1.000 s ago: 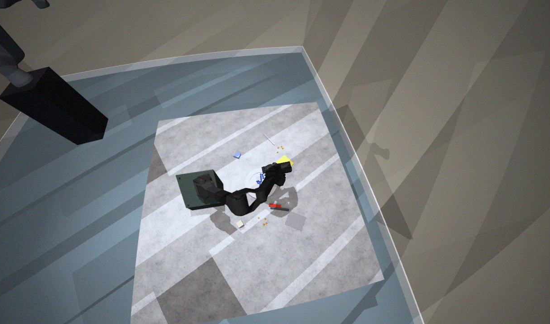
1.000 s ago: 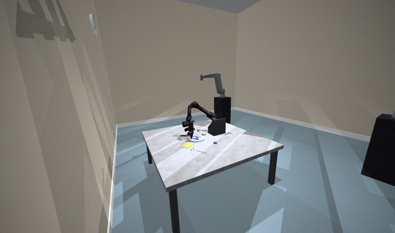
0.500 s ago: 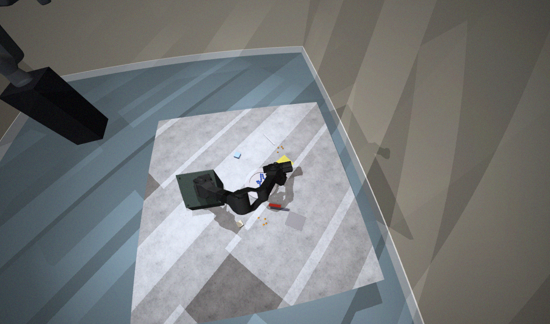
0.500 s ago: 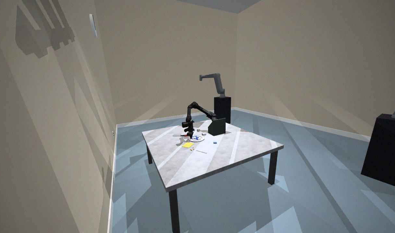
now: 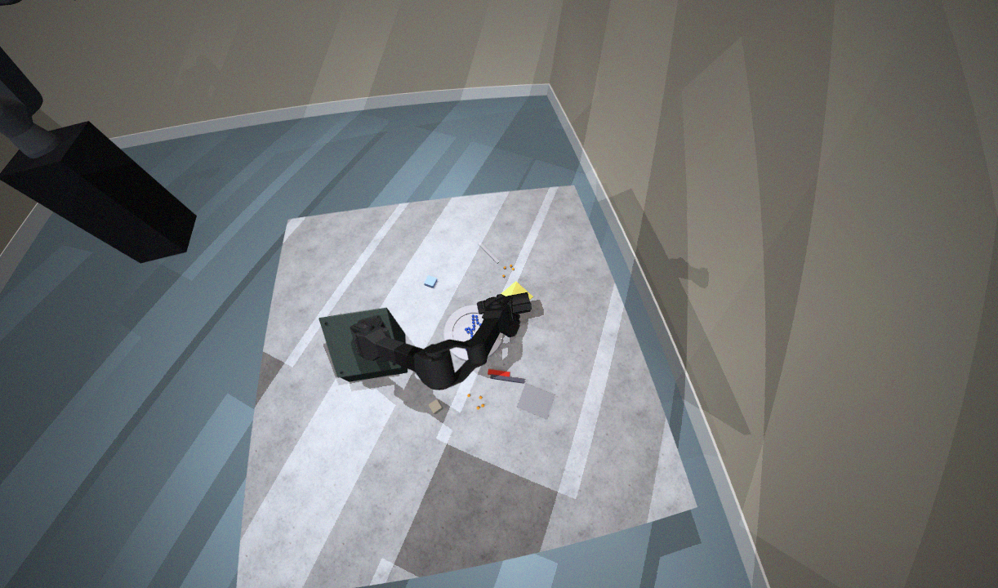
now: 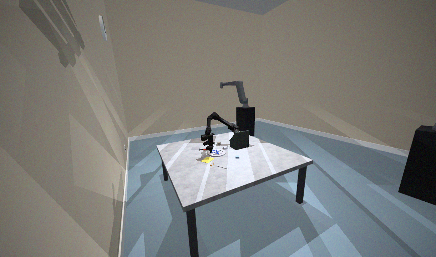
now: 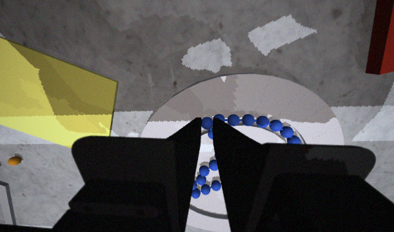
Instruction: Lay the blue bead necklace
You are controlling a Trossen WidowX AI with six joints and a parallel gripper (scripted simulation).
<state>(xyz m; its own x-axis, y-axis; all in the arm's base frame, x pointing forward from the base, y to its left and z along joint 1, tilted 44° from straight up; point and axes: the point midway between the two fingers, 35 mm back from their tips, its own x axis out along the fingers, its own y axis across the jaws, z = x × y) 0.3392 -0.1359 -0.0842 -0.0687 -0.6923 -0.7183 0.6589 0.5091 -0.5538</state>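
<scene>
Right now my gripper tip is 70 mm past the round white bead board, 20 mm to the right of it and 10 mm above it. From my gripper tip the other things lie so: grey square (260 mm to the right, 70 mm ahead, 20 mm below); then yellow sheet (110 mm to the left, 100 mm ahead, 20 mm below); then grey tool (150 mm to the right, 10 mm below, 10 mm behind).
</scene>
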